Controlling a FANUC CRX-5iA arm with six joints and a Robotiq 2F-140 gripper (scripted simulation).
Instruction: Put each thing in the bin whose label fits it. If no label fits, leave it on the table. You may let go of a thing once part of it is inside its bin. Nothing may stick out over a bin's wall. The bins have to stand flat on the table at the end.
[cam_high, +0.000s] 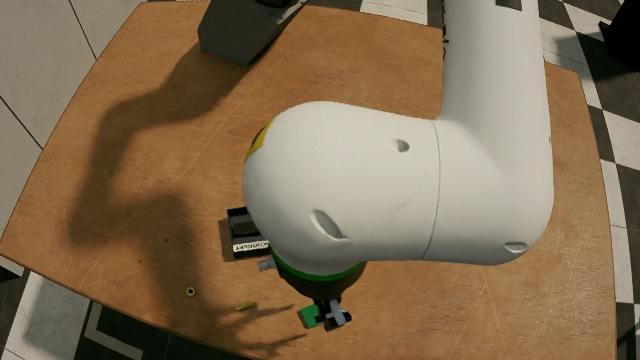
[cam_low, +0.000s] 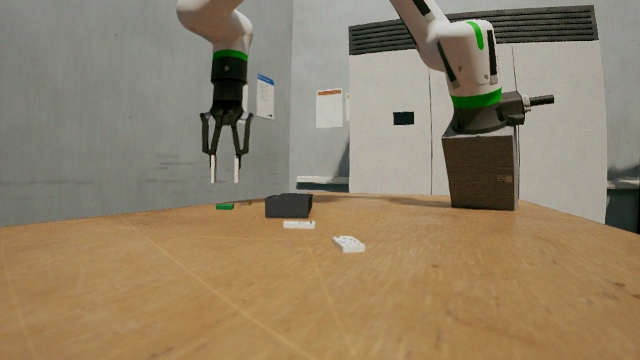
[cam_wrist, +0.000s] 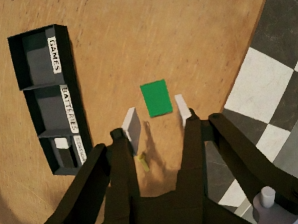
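Right now my hand is 90 mm above the flat green block. The rest, counted from my hand: yellow bolt 120 mm to the right, 90 mm below, 30 mm ahead; then yellow nut 220 mm to the right, 90 mm below, 50 mm ahead; then black three-part bin tray 150 mm behind, 80 mm to the right, 80 mm below.
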